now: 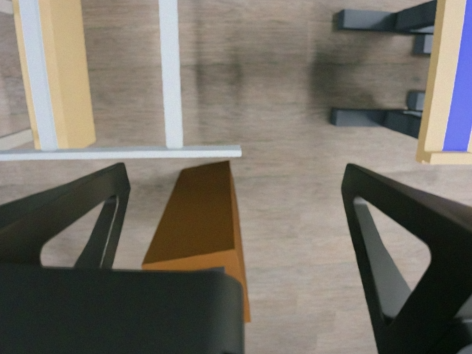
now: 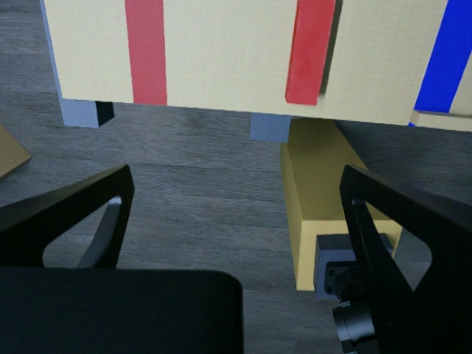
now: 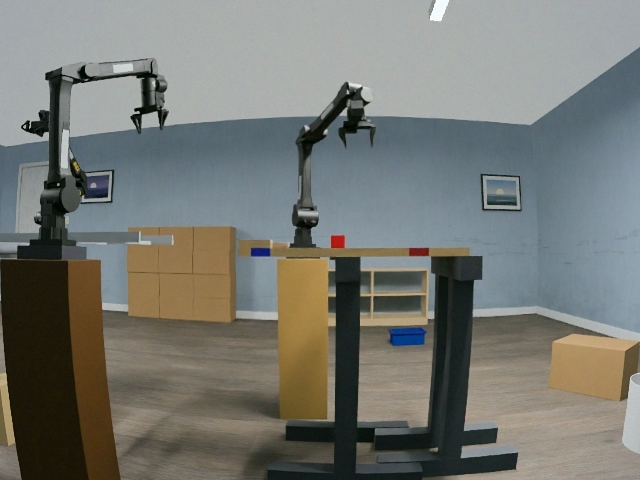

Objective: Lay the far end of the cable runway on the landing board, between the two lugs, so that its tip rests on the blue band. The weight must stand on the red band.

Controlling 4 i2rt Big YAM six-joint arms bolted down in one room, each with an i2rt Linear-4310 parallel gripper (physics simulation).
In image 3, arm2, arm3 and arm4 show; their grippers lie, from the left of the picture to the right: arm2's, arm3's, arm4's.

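Note:
The pale cable runway (image 1: 210, 151) (image 3: 103, 237) ends in mid-air at the left, apart from the tan landing board (image 1: 434, 85) (image 2: 225, 60) (image 3: 377, 252). The board has a blue band (image 1: 459, 85) (image 2: 442, 60) (image 3: 260, 252) near one end and a red band (image 2: 147, 50) (image 3: 418, 252) near the other. The red weight (image 2: 308, 55) (image 3: 337, 241) stands between the bands, off the red one. A lug (image 2: 442, 120) (image 3: 256, 243) is at the blue end. Arm3's gripper (image 1: 235, 166) (image 3: 150, 130) is open above the gap. Arm4's gripper (image 2: 237, 168) (image 3: 358, 145) is open above the board. Arm2's gripper (image 3: 25, 127) is small; its opening is unclear. Arm1's gripper does not show.
Dark trestles (image 3: 347, 361) carry the board. Arm3 stands on a brown pedestal (image 1: 200, 215) (image 3: 38, 361), arm4 on a tan pedestal (image 2: 320, 175) (image 3: 302, 335). A tan beam (image 1: 70, 80) lies under the runway. Stacked boxes (image 3: 180, 273) and a blue bin (image 3: 407, 336) are at the back.

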